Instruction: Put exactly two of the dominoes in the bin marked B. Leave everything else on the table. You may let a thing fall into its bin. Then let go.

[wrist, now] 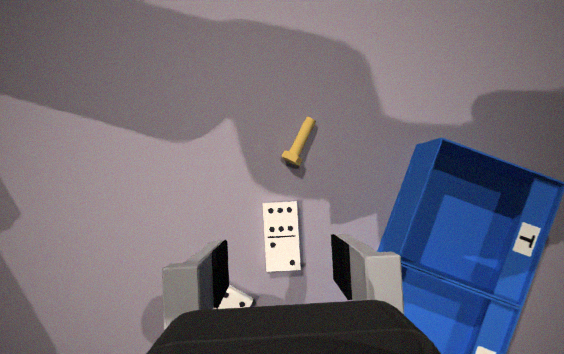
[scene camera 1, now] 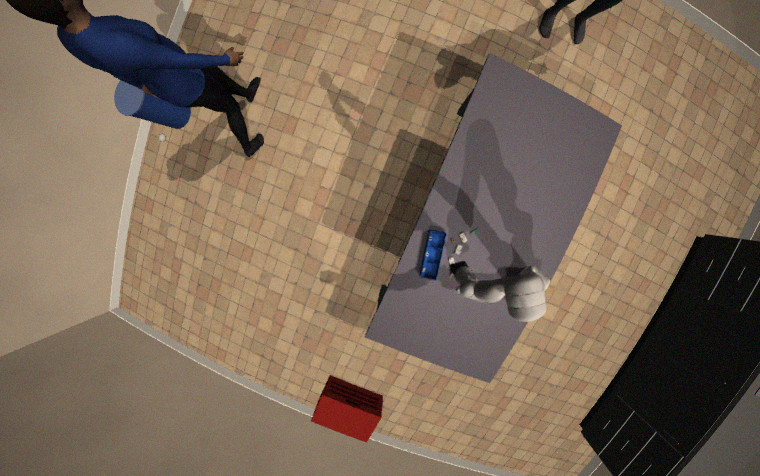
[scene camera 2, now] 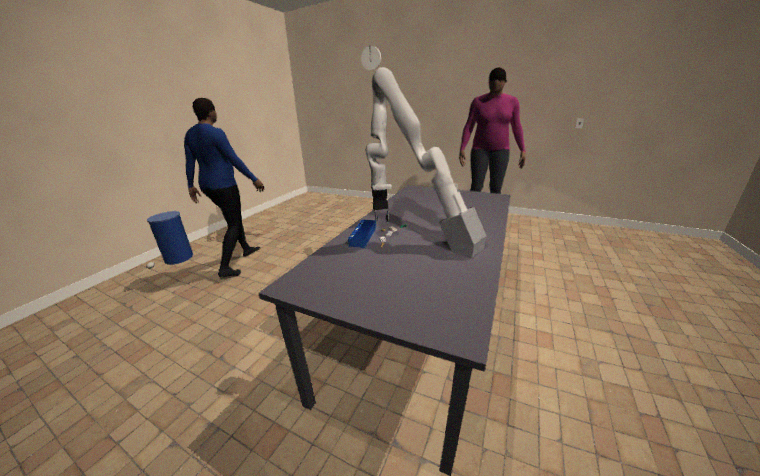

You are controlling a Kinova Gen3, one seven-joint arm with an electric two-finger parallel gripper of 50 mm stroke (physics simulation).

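Where they show: gripper, fingertip midpoint: (wrist: 280,260) (scene camera 2: 382,221); arm's base, origin of the base link: (scene camera 2: 456,214).
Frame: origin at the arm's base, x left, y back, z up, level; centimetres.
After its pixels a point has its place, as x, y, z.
A white domino (wrist: 281,237) {12.8, -34.0, -15.5} (scene camera 1: 452,260) {11.8, -34.4, -15.5} (scene camera 2: 383,239) {13.3, -33.3, -15.6} lies flat, with six dots on one half and two on the other. A second domino (wrist: 235,298) {7.2, -34.5, -15.5} (scene camera 1: 459,249) {4.9, -34.6, -15.5} (scene camera 2: 389,232) {3.8, -35.6, -15.8} is partly hidden by the left finger in the wrist view. A third domino (scene camera 1: 463,237) {-1.6, -36.5, -15.4} (scene camera 2: 393,229) {-0.3, -35.5, -15.6} lies beyond it. My gripper (wrist: 280,260) {13.0, -33.9, -5.8} (scene camera 2: 381,217) {13.0, -33.9, -5.8} is open and empty, pointing down above the first domino, which shows between and slightly ahead of the fingers. The blue bin block (wrist: 415,190) {21.4, -38.3, -12.9} (scene camera 1: 441,249) {9.8, -43.3, -13.3} (scene camera 2: 365,238) {22.6, -37.8, -12.2} stands beside them. Its end compartment is marked T; the neighbouring label is cut off, and B is unreadable.
A yellow bolt (wrist: 301,141) {19.0, -30.4, -15.3} (scene camera 2: 382,245) {19.5, -29.8, -15.4} lies past the first domino. A green object (scene camera 1: 474,230) {-7.8, -33.6, -15.4} (scene camera 2: 403,225) {-7.5, -33.2, -15.3} lies beyond the third domino. A small brownish object (scene camera 1: 452,239) {2.4, -40.9, -15.4} lies between the dominoes and the bins. Two people stand away from the table (scene camera 1: 538,145) (scene camera 2: 392,291).
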